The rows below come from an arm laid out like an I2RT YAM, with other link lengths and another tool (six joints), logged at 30 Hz.
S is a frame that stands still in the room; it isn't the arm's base.
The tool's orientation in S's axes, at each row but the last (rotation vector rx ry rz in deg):
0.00, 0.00, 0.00
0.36, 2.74, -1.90
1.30, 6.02, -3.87
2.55, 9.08, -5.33
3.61, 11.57, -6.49
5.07, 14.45, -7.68
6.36, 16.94, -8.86
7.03, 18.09, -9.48
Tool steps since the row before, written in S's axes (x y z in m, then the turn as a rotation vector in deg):
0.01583, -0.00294, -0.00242, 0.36, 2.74, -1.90
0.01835, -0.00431, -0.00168, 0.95, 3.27, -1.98
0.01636, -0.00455, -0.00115, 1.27, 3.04, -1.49
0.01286, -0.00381, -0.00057, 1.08, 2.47, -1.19
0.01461, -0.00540, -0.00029, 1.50, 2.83, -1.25
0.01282, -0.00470, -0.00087, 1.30, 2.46, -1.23
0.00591, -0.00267, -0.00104, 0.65, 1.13, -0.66
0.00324, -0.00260, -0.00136, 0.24, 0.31, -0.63
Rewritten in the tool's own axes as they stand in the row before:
0.01583, -0.00294, -0.00242, 0.36, 2.74, -1.90
0.01854, -0.00371, -0.00077, 0.94, 3.29, -1.96
0.01666, -0.00344, 0.00068, 1.22, 3.09, -1.43
0.01307, -0.00258, 0.00163, 1.03, 2.52, -1.13
0.01485, -0.00364, 0.00299, 1.41, 2.92, -1.14
0.01309, -0.00287, 0.00276, 1.26, 2.53, -1.13
0.00626, -0.00172, 0.00102, 0.66, 1.16, -0.59
0.00384, -0.00209, 0.00006, 0.38, 0.29, -0.57

